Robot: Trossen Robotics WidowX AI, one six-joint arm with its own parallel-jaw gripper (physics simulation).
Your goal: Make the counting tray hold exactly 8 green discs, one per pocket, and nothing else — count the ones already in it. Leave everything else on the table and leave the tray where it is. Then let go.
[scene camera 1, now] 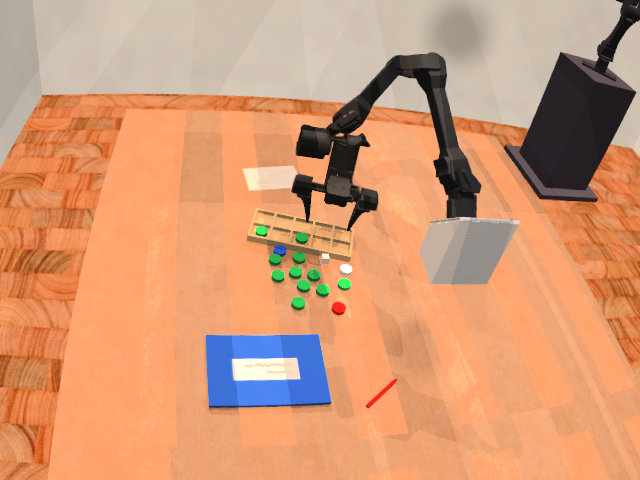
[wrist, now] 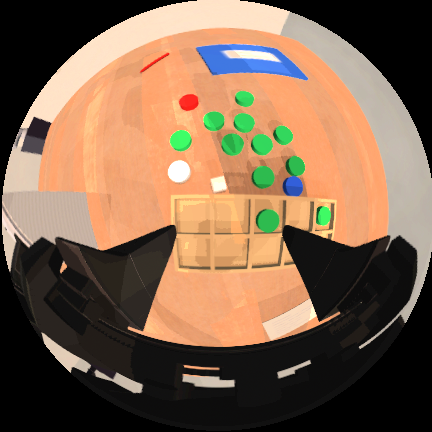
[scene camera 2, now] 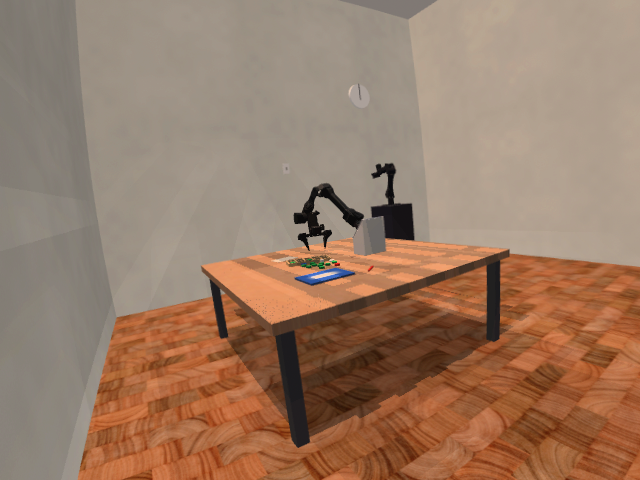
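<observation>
The wooden counting tray has two rows of pockets. One green disc lies in the end pocket of the row nearest the loose discs, at the left in scene camera 1. Another green disc lies in that row's middle pocket. The other pockets that show look empty; the right finger partly hides the far row in the wrist view. Several loose green discs lie on the table in front of the tray. My gripper is open and empty, above the tray.
By the tray's front lie a blue disc, a white cube and a white disc. Beyond are a red disc, a blue folder and a red pen. Paper lies behind.
</observation>
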